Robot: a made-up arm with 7 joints. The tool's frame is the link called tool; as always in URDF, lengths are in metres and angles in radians. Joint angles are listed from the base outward.
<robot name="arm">
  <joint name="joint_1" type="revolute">
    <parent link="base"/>
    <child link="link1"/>
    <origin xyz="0 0 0.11" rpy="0 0 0"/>
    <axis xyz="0 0 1"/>
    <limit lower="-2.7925" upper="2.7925"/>
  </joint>
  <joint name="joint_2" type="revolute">
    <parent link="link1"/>
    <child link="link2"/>
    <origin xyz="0 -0.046 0.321" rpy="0 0 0"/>
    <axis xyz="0 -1 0"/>
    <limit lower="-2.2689" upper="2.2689"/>
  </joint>
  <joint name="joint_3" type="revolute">
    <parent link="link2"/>
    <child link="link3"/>
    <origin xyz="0 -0.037 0.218" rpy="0 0 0"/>
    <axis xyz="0 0 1"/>
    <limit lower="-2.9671" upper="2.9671"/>
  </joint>
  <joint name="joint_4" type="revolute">
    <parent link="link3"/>
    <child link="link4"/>
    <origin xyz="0.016 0.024 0.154" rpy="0 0 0"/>
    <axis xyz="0 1 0"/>
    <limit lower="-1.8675" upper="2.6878"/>
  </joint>
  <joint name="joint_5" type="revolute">
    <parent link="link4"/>
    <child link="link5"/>
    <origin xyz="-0.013 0.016 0.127" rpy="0 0 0"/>
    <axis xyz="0 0 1"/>
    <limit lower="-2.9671" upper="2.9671"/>
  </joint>
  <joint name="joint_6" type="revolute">
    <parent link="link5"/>
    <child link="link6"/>
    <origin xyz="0 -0.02 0.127" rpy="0 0 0"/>
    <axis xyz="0 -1 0"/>
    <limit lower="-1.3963" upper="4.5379"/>
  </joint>
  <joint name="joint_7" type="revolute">
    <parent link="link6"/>
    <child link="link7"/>
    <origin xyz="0.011 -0.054 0.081" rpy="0 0 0"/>
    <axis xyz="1 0 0"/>
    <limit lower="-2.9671" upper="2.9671"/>
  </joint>
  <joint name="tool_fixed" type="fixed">
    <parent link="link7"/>
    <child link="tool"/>
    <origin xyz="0 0 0" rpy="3.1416 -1.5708 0"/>
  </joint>
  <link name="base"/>
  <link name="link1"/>
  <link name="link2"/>
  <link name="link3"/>
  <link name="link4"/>
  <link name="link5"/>
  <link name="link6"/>
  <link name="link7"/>
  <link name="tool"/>
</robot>
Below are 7 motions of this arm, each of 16 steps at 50 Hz.
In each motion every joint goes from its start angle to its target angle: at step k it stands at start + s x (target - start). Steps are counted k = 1, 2, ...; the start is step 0. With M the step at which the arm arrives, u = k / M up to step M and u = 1 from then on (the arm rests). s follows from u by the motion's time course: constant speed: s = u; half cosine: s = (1 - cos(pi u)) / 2; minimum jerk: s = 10 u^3 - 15 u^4 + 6 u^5.
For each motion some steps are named. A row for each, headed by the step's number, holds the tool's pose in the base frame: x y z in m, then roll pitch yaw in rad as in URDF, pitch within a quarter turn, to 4 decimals.
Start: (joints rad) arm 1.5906 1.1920 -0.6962 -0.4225 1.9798 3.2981 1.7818
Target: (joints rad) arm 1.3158 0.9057 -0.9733 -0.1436 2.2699 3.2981 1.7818
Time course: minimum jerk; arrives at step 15
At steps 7, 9, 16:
7: -0.0075 -0.4522 0.7554 2.9267 -1.3374 -0.0086
9: -0.0237 -0.4214 0.7960 2.4783 -1.2762 0.3916
16: -0.0359 -0.3778 0.8422 2.2011 -1.1467 0.6156

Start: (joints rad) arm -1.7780 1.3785 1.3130 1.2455 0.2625 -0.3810 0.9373
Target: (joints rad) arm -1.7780 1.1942 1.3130 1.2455 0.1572 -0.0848 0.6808
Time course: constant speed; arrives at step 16
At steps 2, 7, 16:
2: 0.3168 0.3458 0.6299 2.3792 -0.9269 -0.8686
7: 0.3153 0.3421 0.6584 2.3651 -0.9055 -0.7513
16: 0.3104 0.3317 0.7086 2.3267 -0.8789 -0.5345

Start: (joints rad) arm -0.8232 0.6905 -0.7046 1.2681 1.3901 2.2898 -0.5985
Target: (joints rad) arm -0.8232 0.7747 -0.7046 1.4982 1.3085 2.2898 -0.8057
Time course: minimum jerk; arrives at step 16
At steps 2, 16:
2: -0.2831 -0.0809 0.8248 -1.2355 0.1896 2.2399
16: -0.2888 -0.0776 0.7793 -1.2985 -0.1519 2.2244

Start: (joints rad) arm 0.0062 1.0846 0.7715 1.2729 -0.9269 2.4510 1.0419
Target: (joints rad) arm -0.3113 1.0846 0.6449 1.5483 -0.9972 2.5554 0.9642
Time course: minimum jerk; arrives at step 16
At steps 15, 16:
15: -0.3201 0.1837 0.7773 1.3376 -0.1447 -2.9891
16: -0.3198 0.1838 0.7773 1.3376 -0.1449 -2.9902

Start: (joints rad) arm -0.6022 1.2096 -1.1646 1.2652 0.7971 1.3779 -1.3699
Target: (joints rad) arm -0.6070 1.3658 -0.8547 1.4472 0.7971 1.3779 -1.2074
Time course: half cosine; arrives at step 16
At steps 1, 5, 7, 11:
1: -0.5549 -0.0625 0.6426 -0.7533 -0.7377 1.9479
5: -0.5469 -0.0667 0.6443 -0.7307 -0.6735 2.0067
7: -0.5396 -0.0689 0.6463 -0.7064 -0.6219 2.0533
11: -0.5232 -0.0694 0.6515 -0.6430 -0.5239 2.1429

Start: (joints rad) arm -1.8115 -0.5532 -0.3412 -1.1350 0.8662 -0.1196 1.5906
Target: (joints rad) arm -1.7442 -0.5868 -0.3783 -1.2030 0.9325 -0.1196 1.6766
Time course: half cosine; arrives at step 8
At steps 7, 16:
7: 0.0120 -0.0980 1.0250 -1.4592 -0.5358 -2.7023
16: 0.0129 -0.0983 1.0244 -1.4611 -0.5350 -2.6971

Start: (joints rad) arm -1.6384 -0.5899 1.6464 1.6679 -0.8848 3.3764 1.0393
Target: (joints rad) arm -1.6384 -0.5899 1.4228 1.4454 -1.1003 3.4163 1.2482
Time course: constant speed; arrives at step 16
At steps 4, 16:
4: 0.0917 -0.2532 0.7862 0.3543 -0.2102 -2.0686
16: 0.0735 -0.2902 0.8023 0.4499 -0.3979 -2.1783

